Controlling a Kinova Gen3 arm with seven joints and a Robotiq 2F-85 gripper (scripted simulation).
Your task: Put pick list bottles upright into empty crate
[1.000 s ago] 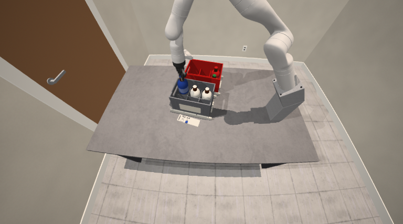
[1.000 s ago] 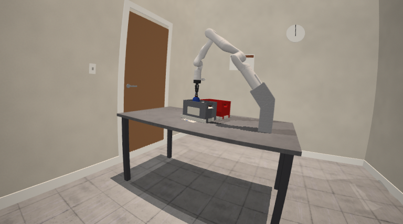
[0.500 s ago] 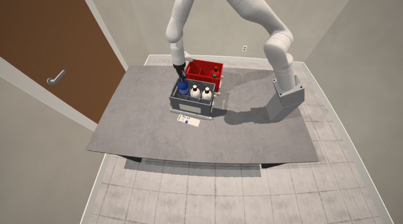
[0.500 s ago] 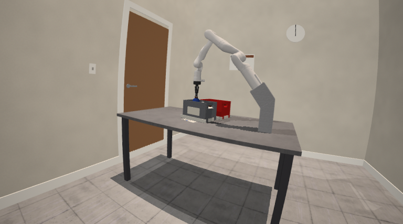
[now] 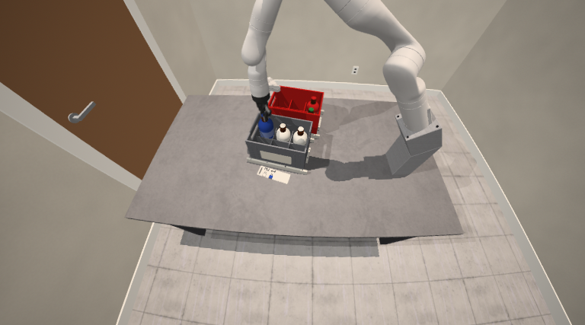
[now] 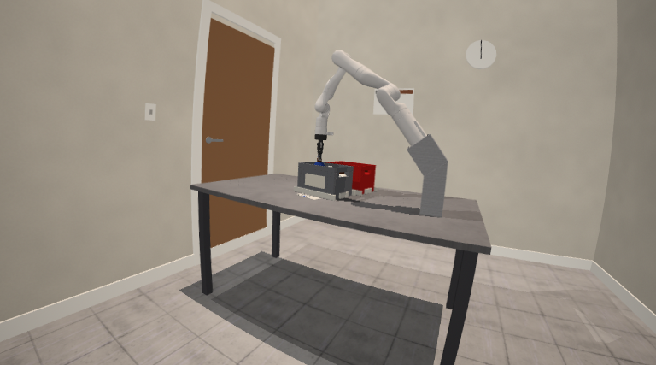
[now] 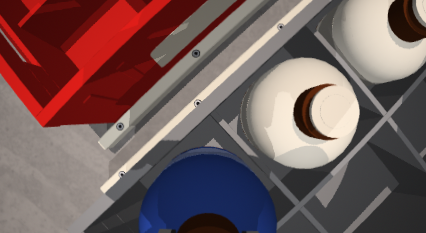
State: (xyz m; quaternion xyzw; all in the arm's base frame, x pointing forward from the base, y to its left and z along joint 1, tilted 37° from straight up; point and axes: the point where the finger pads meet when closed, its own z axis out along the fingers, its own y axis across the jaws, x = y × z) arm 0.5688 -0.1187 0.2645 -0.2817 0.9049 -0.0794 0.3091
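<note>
My gripper is now 7 cm above the blue-label bottle. Round my hand: red crate: 16 cm to the right, 14 cm behind, 13 cm below; then green-label bottle: 22 cm behind, 12 cm below, 10 cm to the right; then grey crate: 13 cm below, 8 cm behind, 6 cm to the left.
</note>
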